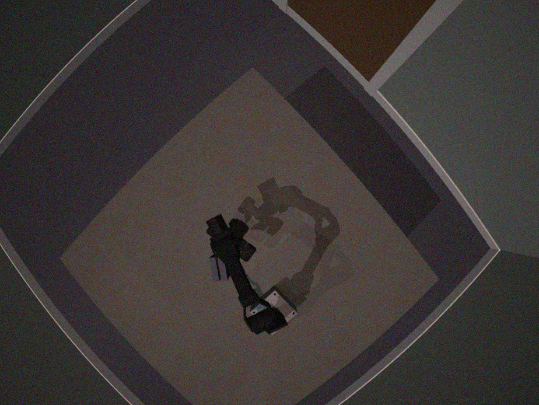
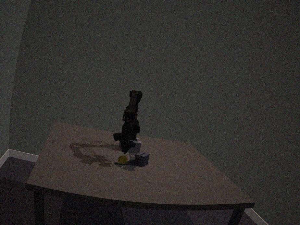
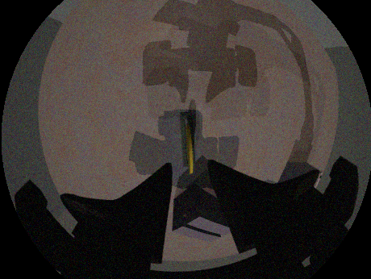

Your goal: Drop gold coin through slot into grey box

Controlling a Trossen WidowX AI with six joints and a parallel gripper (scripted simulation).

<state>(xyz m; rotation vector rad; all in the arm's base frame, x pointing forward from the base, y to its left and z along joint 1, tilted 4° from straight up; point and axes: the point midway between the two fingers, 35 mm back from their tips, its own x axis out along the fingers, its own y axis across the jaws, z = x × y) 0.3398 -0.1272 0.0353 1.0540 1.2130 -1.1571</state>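
Right now my gripper tip is 50 mm above the gold coin.
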